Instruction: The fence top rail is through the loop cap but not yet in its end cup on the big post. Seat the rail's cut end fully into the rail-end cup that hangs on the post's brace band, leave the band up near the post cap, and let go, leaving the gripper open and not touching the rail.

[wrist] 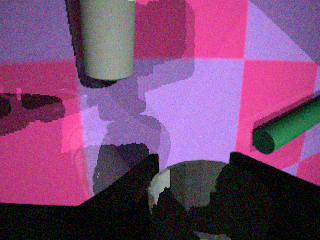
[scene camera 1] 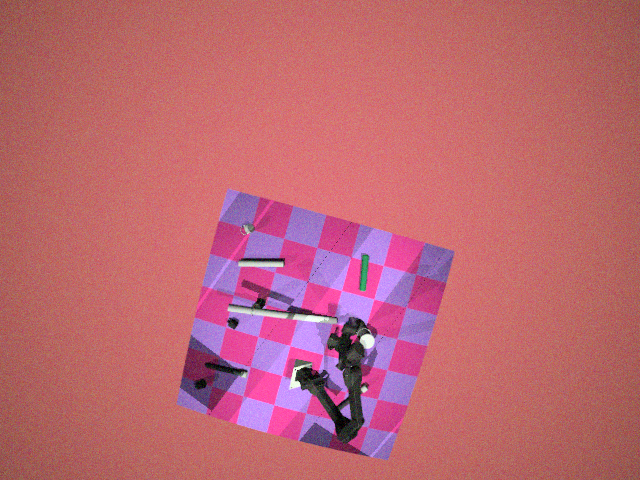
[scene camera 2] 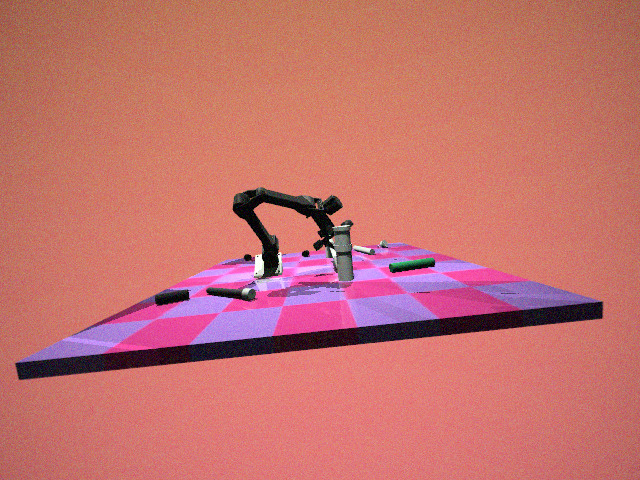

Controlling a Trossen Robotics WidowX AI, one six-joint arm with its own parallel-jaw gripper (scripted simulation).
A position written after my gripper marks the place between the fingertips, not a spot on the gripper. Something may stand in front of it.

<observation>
I see my gripper (wrist: 193, 161), a grey top rail (scene camera 1: 237, 308) and a big grey post (scene camera 2: 344, 259).
</observation>
